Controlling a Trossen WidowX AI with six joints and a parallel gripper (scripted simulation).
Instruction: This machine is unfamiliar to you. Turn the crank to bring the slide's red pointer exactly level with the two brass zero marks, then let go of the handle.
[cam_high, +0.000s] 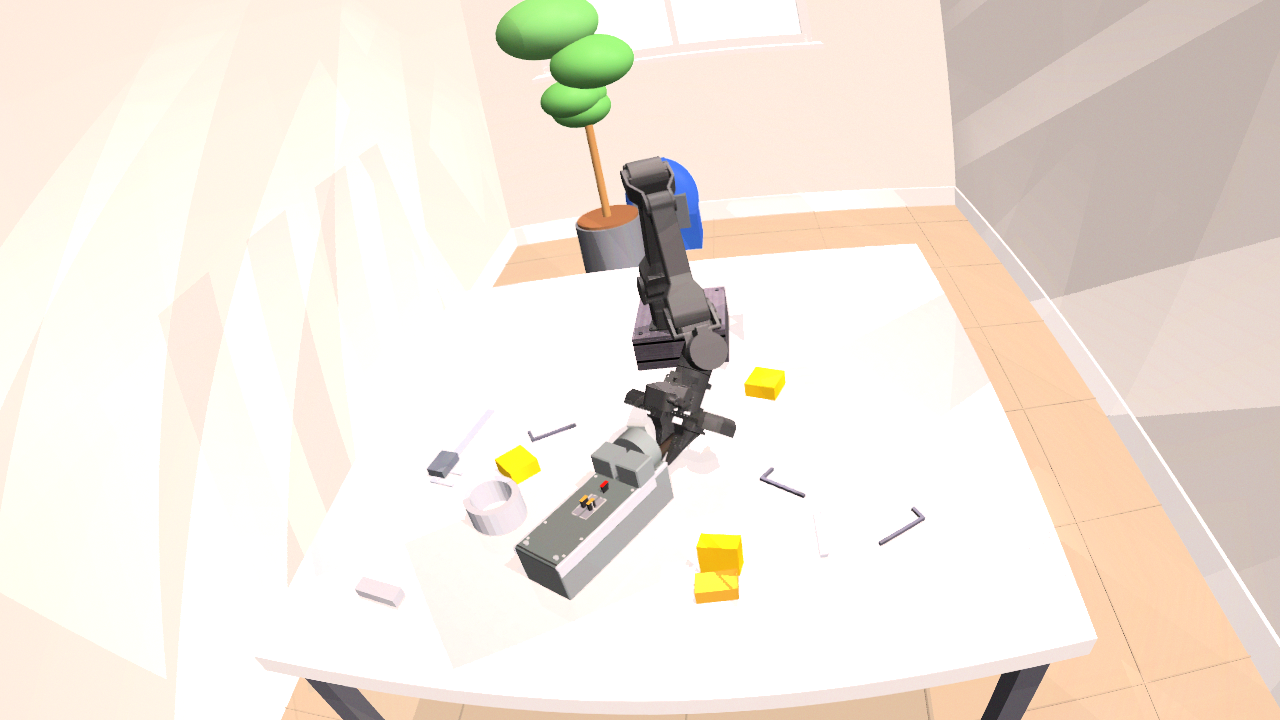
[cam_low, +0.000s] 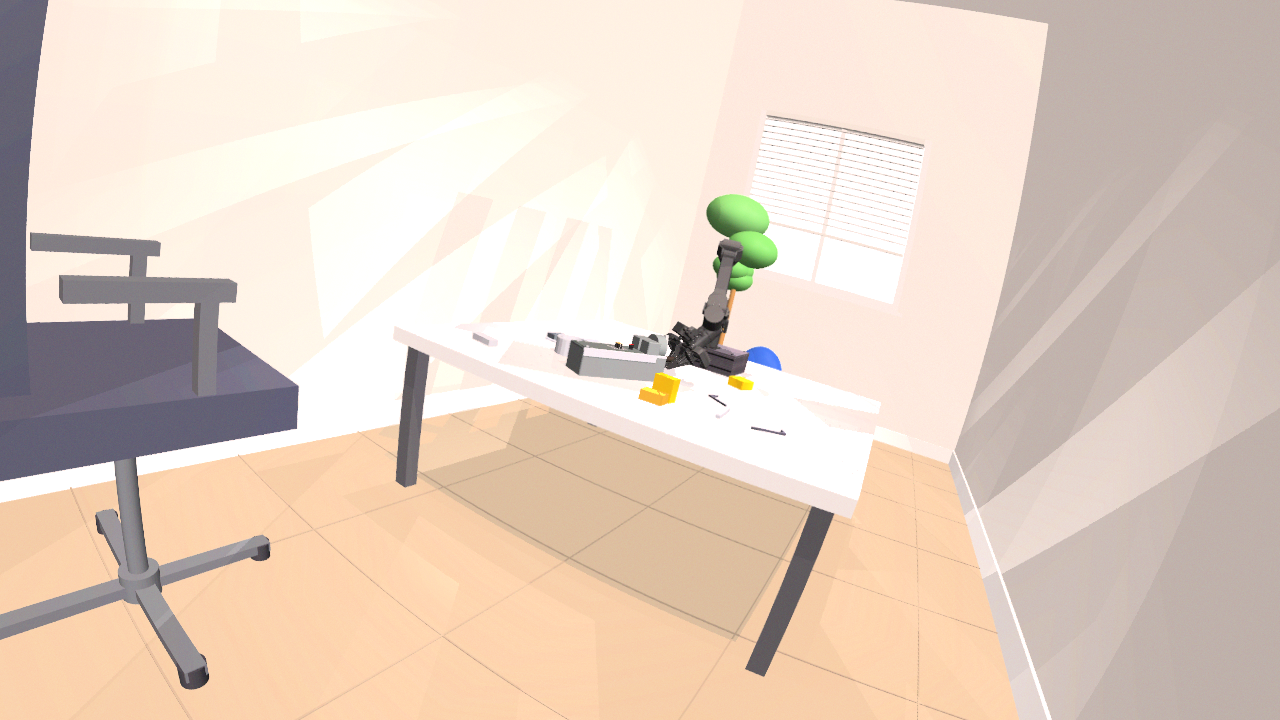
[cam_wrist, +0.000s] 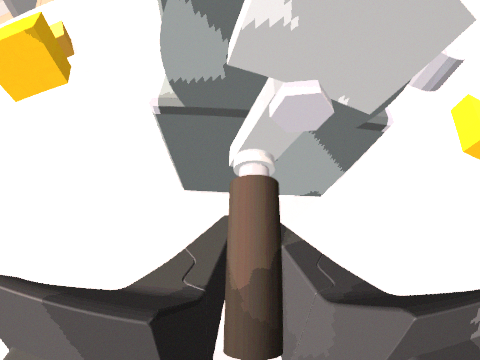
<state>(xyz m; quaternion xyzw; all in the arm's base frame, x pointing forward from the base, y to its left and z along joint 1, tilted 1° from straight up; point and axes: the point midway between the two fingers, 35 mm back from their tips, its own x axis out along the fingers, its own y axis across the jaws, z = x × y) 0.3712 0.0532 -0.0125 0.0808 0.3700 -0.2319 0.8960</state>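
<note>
The brown crank handle lies 3 cm above my gripper tip, 2 cm behind it and 1 cm to the left of it. Round my gripper tip: red pointer: 11 cm ahead, 6 cm to the right, 5 cm above.
</note>
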